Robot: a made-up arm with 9 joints.
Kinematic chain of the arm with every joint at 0, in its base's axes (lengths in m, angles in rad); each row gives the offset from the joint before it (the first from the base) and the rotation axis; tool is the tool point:
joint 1: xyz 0 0 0.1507 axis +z
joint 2: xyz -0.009 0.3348 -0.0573 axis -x
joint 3: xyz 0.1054 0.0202 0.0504 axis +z
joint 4: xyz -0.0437 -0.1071 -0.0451 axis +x
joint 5: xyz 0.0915 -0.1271 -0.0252 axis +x
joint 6: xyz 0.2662 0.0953 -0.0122 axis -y
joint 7: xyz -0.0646 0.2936 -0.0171 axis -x
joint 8: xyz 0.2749 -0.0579 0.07 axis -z
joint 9: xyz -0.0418 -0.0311 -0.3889 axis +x
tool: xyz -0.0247 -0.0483 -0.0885
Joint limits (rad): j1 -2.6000..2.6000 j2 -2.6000..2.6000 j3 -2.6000..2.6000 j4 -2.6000..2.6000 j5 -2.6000..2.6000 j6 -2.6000..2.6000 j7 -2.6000..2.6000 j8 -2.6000..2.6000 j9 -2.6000..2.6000
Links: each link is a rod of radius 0.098 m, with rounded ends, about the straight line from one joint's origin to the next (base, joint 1, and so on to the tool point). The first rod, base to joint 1, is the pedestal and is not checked.
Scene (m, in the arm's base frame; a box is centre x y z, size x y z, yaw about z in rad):
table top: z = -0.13
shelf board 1: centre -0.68 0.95 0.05 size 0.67 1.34 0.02 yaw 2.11
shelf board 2: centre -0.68 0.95 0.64 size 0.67 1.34 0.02 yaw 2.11
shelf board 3: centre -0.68 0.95 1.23 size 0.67 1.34 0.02 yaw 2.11
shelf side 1: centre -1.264 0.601 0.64 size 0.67 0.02 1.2 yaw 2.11
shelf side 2: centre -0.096 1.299 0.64 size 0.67 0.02 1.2 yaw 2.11
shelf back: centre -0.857 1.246 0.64 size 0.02 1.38 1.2 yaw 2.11
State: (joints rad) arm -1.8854 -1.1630 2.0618 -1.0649 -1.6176 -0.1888 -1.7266 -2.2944 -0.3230
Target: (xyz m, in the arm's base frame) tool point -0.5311 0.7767 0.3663
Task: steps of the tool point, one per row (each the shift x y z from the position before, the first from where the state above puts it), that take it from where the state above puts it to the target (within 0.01 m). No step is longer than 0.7 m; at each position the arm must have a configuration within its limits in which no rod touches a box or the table.
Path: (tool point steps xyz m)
1: 0.4449 0.4363 -0.1879
2: 0.0213 0.6663 -0.1632
3: -0.4364 0.5037 -0.1180
4: -0.6200 0.0601 -0.0764
5: -0.4204 -0.3570 -0.0470
6: -0.0981 0.1742 -0.0042
7: -0.0938 0.1465 0.0042

